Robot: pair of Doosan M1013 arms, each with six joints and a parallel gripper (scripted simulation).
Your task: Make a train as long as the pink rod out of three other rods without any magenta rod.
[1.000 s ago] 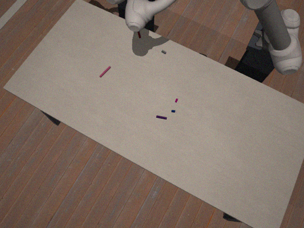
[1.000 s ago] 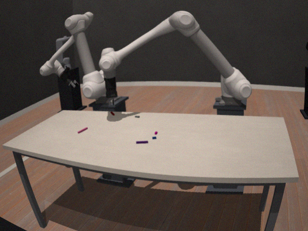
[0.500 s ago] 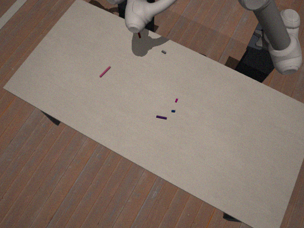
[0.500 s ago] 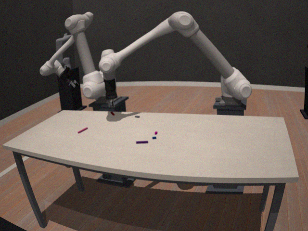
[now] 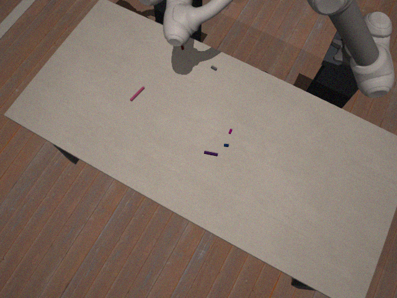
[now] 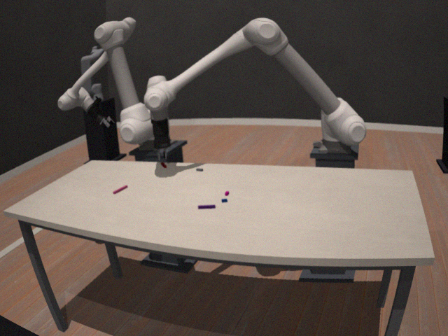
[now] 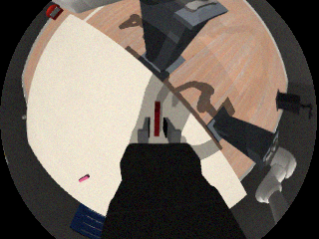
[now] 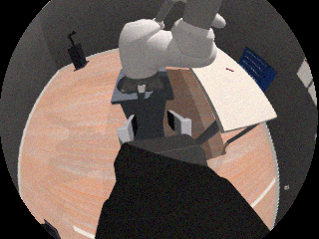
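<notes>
Now: left hand 5 cm above the red rod. From my left hand the other things lie so: magenta rod: 32 cm ahead, 43 cm to the left, 5 cm below; then grey rod: 5 cm ahead, 21 cm to the left, 5 cm below; then pink rod: 35 cm ahead, 5 cm to the right, 5 cm below.
</notes>
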